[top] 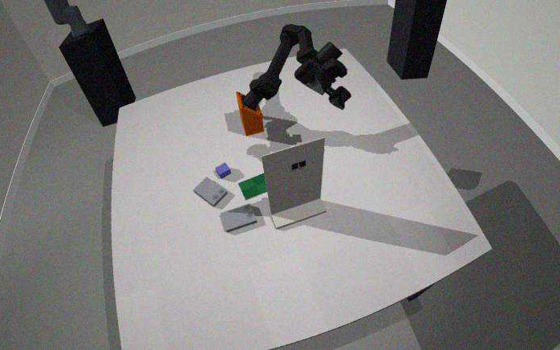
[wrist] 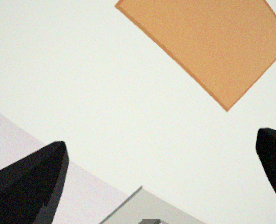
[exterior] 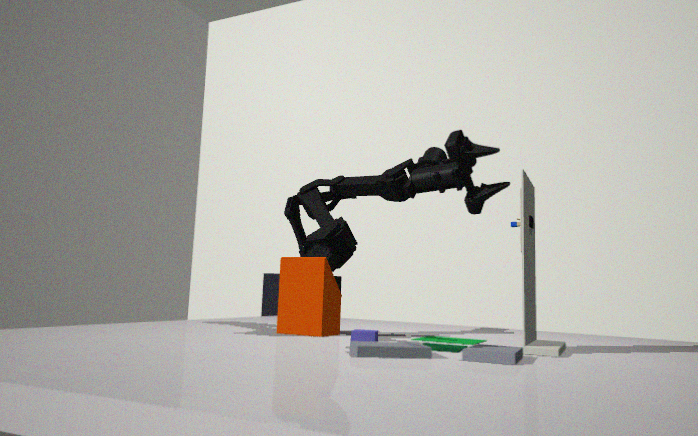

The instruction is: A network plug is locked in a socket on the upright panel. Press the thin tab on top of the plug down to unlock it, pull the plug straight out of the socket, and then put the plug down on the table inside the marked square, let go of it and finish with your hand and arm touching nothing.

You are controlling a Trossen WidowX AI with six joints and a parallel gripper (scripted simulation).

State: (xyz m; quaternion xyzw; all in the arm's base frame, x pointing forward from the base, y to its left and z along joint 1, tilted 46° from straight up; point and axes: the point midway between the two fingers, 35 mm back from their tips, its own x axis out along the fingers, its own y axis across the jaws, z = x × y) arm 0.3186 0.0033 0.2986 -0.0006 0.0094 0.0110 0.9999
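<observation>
Right now the network plug is 140 mm below my gripper tip, 130 mm to the right of it and 70 mm ahead of it. From my gripper tip the other things lie so: upright panel (220 mm below, 120 mm to the right, 90 mm ahead); then green marked square (360 mm below, 80 mm to the right, 80 mm behind).
</observation>
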